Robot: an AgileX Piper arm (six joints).
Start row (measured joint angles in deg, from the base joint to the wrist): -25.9 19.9 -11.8 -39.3 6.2 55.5
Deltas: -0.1 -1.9 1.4 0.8 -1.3 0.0; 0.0 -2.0 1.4 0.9 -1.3 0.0; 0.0 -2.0 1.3 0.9 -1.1 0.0; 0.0 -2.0 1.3 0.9 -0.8 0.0; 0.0 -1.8 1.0 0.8 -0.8 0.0; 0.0 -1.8 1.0 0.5 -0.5 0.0; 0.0 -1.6 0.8 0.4 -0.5 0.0; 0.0 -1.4 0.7 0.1 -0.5 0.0; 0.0 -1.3 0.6 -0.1 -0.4 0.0; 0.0 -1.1 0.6 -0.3 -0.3 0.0; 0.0 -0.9 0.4 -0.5 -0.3 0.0; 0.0 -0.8 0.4 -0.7 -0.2 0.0; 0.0 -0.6 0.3 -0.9 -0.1 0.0; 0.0 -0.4 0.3 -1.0 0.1 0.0; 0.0 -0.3 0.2 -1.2 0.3 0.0
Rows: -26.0 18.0 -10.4 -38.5 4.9 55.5; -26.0 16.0 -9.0 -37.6 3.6 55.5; -26.0 14.0 -7.7 -36.7 2.5 55.5; -26.0 12.0 -6.4 -35.8 1.7 55.5; -26.0 10.2 -5.4 -35.0 0.9 55.5; -26.0 8.4 -4.4 -34.5 0.4 55.5; -26.0 6.8 -3.6 -34.1 -0.1 55.5; -26.0 5.4 -2.9 -34.0 -0.6 55.5; -26.0 4.1 -2.3 -34.1 -1.0 55.5; -26.0 3.0 -1.7 -34.4 -1.3 55.5; -26.0 2.1 -1.3 -34.9 -1.6 55.5; -26.0 1.3 -0.9 -35.6 -1.8 55.5; -26.0 0.7 -0.6 -36.5 -1.9 55.5; -26.0 0.3 -0.3 -37.5 -1.8 55.5; -26.0 0.0 -0.1 -38.7 -1.5 55.5
